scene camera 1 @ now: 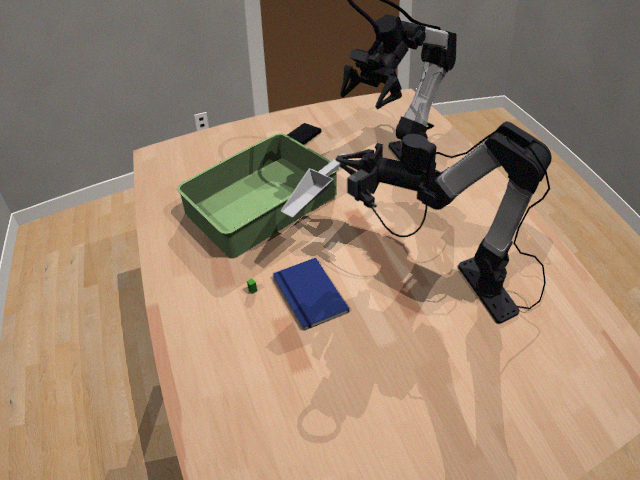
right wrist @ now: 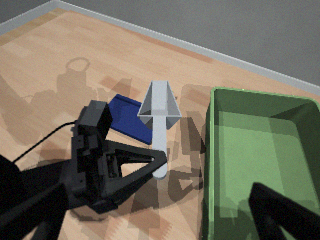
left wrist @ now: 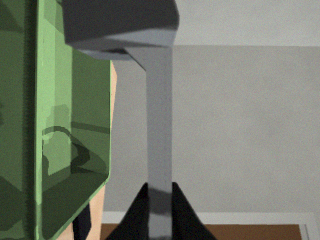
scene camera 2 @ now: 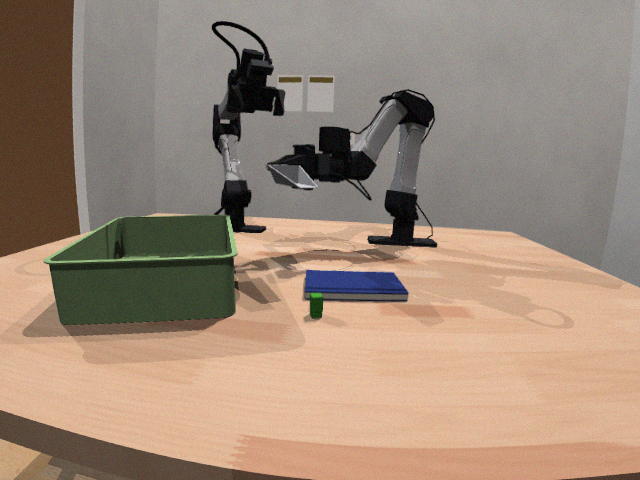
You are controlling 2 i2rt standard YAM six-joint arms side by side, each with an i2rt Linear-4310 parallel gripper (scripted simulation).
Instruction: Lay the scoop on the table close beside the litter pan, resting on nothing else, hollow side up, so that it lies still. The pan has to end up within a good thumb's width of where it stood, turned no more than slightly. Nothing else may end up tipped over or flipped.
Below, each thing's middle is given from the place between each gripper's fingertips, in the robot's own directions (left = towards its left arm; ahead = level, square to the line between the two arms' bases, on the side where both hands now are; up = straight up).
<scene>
The grey scoop (scene camera 1: 313, 181) lies 150 mm below my right hand (scene camera 1: 358, 101), 130 mm ahead of it and 100 mm to the left of it. The rest, counted from my right hand: blue notebook (scene camera 1: 313, 298) 330 mm below, 250 mm to the left, 180 mm ahead; green litter pan (scene camera 2: 166, 284) 300 mm below, 250 mm ahead, 100 mm to the right.
I see the grey scoop 6 cm ahead of my left hand (scene camera 1: 336, 159), 5 cm to the left of it and 1 cm below it. Also, from my left hand: blue notebook 12 cm ahead, 20 cm to the left, 20 cm below; then green litter pan 19 cm ahead, 15 cm to the right, 17 cm below.
</scene>
